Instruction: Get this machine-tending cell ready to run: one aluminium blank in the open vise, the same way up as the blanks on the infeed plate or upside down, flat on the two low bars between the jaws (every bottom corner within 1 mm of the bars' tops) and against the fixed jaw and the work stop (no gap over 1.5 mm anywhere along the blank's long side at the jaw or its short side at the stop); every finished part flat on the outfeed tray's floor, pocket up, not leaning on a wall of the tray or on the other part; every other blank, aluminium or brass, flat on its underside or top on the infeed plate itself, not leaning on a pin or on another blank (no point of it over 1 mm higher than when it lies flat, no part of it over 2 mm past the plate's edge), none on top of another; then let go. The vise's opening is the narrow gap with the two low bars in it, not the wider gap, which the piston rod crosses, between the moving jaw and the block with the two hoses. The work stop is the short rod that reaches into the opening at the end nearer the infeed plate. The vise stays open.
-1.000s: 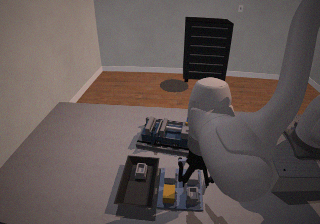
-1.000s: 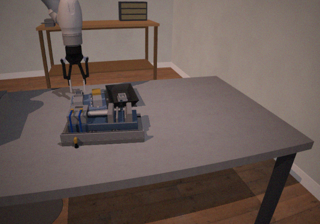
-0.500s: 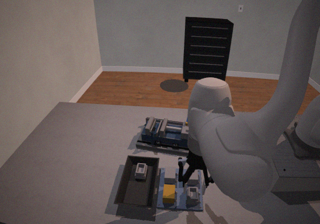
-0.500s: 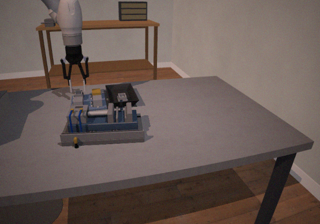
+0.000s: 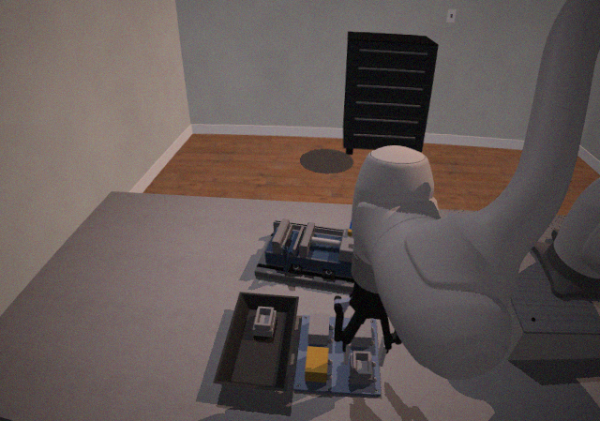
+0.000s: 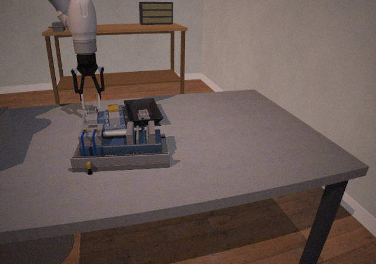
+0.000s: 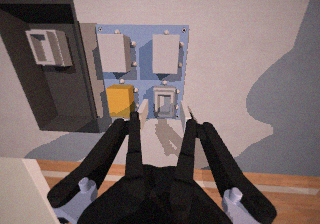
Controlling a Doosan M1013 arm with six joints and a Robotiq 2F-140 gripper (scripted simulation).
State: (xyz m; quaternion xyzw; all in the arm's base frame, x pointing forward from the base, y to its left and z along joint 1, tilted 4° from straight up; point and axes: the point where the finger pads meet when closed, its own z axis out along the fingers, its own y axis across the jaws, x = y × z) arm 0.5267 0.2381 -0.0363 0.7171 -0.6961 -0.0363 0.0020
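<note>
The infeed plate is 5 cm ahead of my hand, 4 cm to the right of it and 8 cm below it. The rest, counted from my hand: blue vise: 12 cm ahead, 33 cm to the right, 4 cm below; brass blank: 9 cm ahead, 6 cm below; aluminium blank: 9 cm ahead, 9 cm to the right, 6 cm below.
</note>
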